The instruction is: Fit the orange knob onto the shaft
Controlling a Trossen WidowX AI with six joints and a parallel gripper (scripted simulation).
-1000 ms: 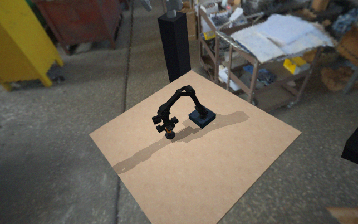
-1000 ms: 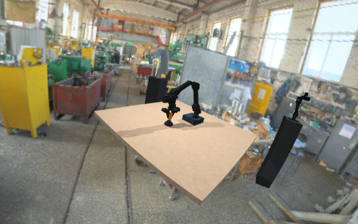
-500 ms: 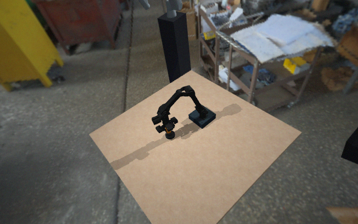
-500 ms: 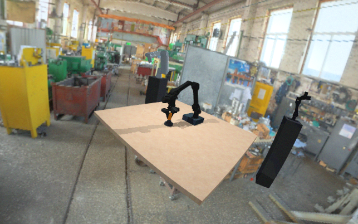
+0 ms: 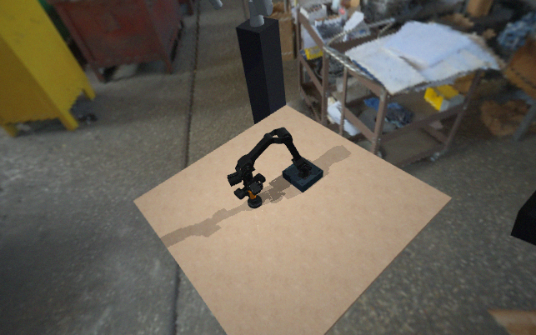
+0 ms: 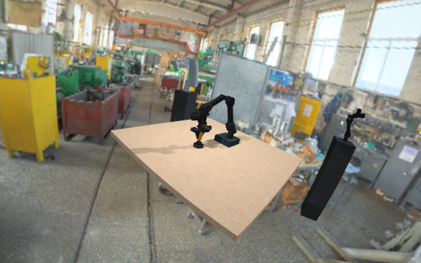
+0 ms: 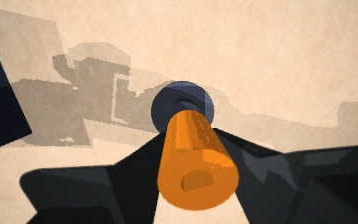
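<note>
Now: gripper tip 40 mm above the pedestal. The rest, counted from my gripper tip: orange knob 20 mm above.
</note>
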